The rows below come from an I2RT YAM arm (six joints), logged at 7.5 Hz.
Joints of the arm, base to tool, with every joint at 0 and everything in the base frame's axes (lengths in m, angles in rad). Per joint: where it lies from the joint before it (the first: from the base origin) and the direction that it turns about. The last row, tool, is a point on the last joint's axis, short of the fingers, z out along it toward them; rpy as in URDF.
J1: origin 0 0 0.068 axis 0 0 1
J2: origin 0.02 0.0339 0.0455 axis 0 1 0
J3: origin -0.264 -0.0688 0 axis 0 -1 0
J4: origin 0.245 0.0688 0.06 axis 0 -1 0
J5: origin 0.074 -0.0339 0.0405 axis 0 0 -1
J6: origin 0.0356 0 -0.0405 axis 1 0 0
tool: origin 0 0 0 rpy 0 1.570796 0
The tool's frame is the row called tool.
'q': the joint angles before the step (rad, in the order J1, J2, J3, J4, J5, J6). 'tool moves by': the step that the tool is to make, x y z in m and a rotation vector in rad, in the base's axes. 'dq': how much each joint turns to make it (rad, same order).
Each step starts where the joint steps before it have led.
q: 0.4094 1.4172 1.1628 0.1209 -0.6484 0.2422
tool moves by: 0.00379 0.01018 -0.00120 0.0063 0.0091 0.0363
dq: 0.0217 0.0324 0.0228 0.0096 -0.0158 0.0094
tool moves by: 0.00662 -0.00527 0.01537 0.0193 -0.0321 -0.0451
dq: -0.0199 0.0092 0.0520 -0.0001 0.0246 0.0092
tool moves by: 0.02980 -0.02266 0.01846 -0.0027 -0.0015 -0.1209
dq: -0.0873 0.0687 0.1365 -0.0674 0.0337 0.0000
